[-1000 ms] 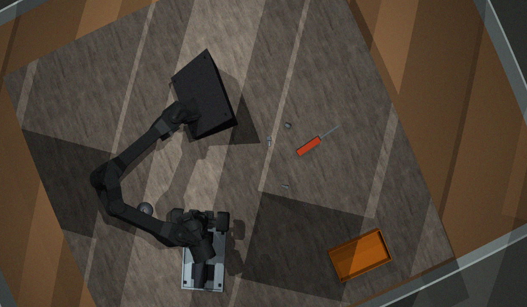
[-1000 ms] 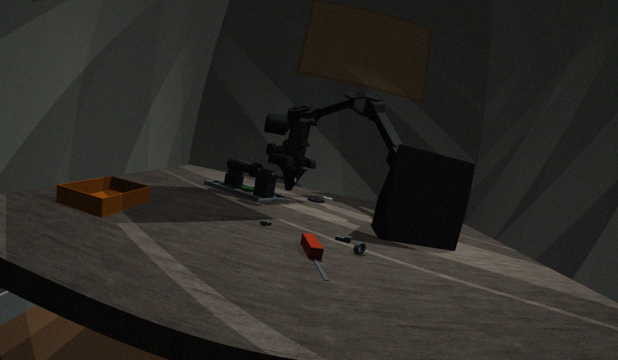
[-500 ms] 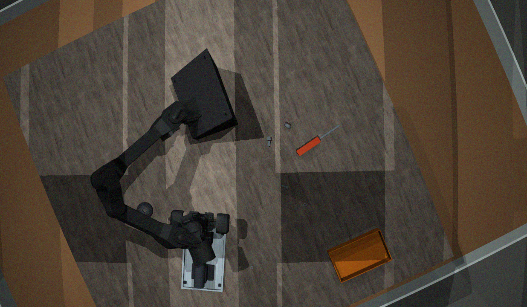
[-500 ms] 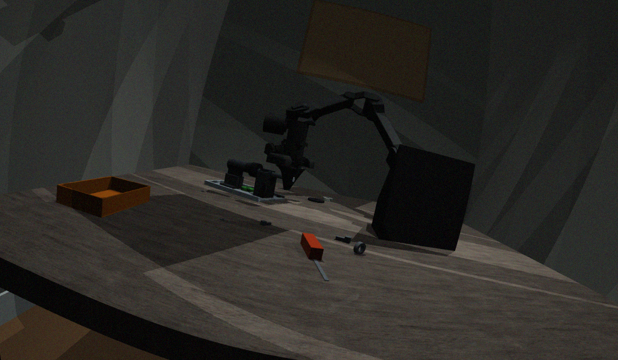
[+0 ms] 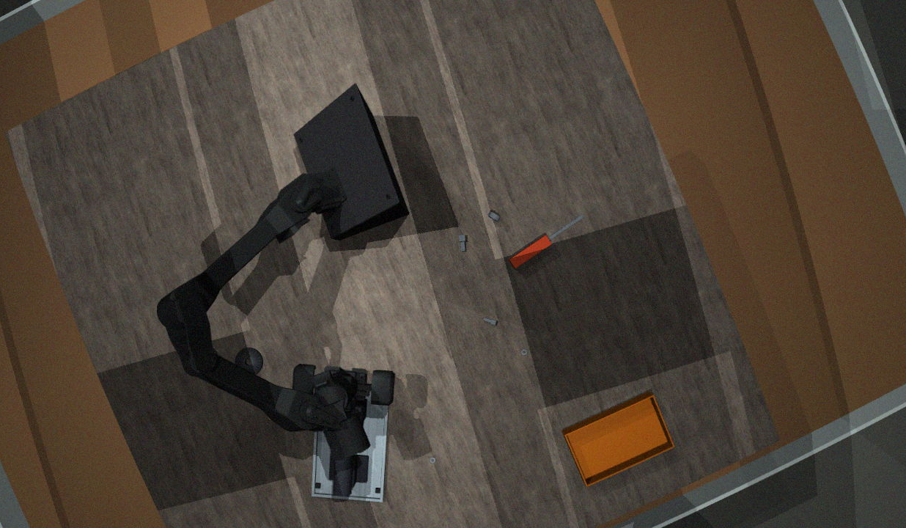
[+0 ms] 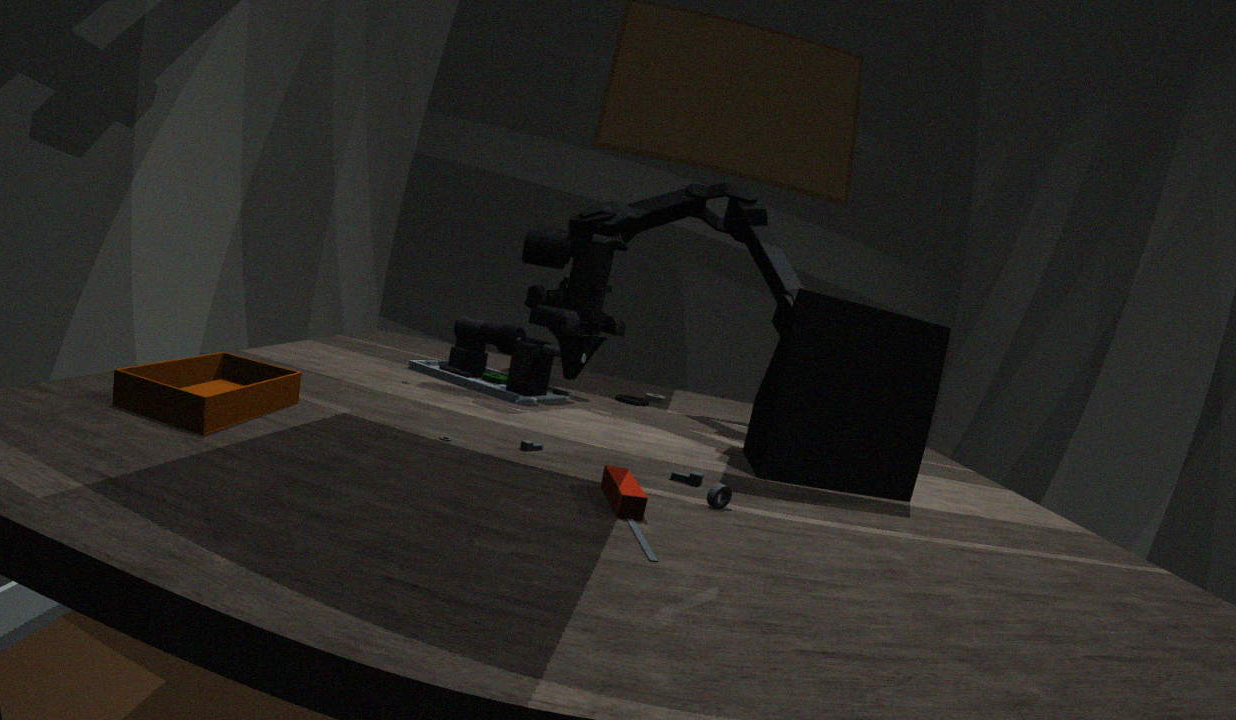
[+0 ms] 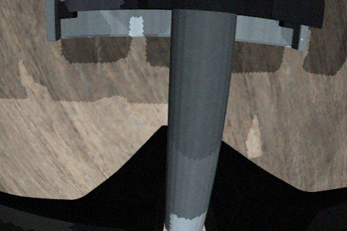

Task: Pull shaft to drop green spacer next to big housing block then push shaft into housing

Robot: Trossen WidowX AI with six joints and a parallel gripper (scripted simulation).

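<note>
The grey shaft lies 6 cm ahead of my gripper tip, 3 cm to the right of it and 3 cm above it. From my gripper tip the other things lie so: green spacer: 12 cm ahead, 8 cm to the right, 3 cm below; then nut: 18 cm behind, 39 cm to the left, 3 cm below; then dark round piece: 11 cm behind, 20 cm to the right, 4 cm below.
</note>
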